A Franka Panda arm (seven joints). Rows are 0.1 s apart.
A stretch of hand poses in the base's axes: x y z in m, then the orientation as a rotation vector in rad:
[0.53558, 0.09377, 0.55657, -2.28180, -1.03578, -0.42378]
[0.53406, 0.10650, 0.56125, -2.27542, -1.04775, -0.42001]
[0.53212, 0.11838, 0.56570, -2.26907, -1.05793, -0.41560]
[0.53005, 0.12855, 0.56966, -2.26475, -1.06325, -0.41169]
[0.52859, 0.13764, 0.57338, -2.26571, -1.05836, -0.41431]
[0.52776, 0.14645, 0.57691, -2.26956, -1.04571, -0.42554]
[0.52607, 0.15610, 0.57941, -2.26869, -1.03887, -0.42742]
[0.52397, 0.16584, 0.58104, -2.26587, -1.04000, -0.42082]
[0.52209, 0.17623, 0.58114, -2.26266, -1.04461, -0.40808]
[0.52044, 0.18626, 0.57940, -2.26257, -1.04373, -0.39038]
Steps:
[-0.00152, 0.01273, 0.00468, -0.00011, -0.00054, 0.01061]
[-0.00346, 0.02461, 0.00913, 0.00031, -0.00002, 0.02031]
[-0.00553, 0.03478, 0.01309, 0.00108, 0.00152, 0.02619]
[-0.00699, 0.04387, 0.01681, 0.00275, 0.00127, 0.02227]
[-0.00782, 0.05268, 0.02034, 0.00666, -0.00272, 0.01047]
[-0.00951, 0.06233, 0.02284, 0.01052, -0.00148, 0.00631]
[-0.01161, 0.07207, 0.02447, 0.01128, 0.00319, 0.00976]
[-0.01349, 0.08246, 0.02457, 0.00984, 0.01100, 0.01693]
[-0.01514, 0.09249, 0.02283, 0.00702, 0.02368, 0.02077]

